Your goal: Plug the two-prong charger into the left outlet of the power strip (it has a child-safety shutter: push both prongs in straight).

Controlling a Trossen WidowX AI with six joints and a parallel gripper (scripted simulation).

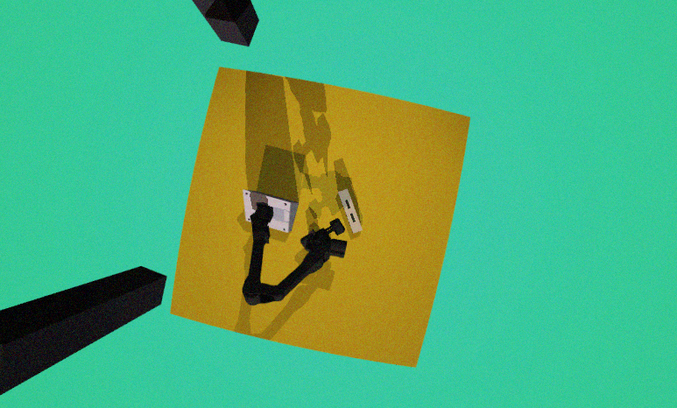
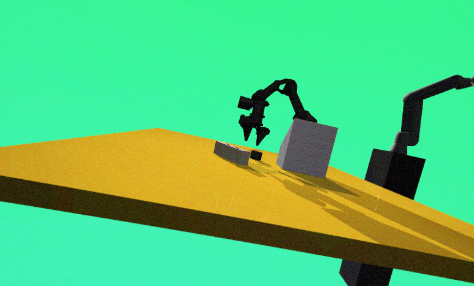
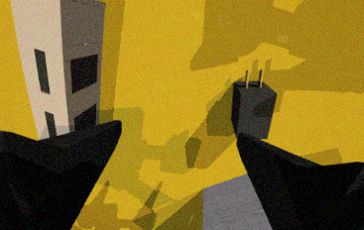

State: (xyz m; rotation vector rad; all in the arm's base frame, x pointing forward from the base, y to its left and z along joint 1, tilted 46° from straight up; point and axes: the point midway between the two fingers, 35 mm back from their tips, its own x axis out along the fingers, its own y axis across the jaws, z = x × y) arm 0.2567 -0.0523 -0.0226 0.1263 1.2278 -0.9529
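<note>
Right now my gripper tip is 3 cm past the black two-prong charger, 6 cm to the left of it and 6 cm above it.
</note>
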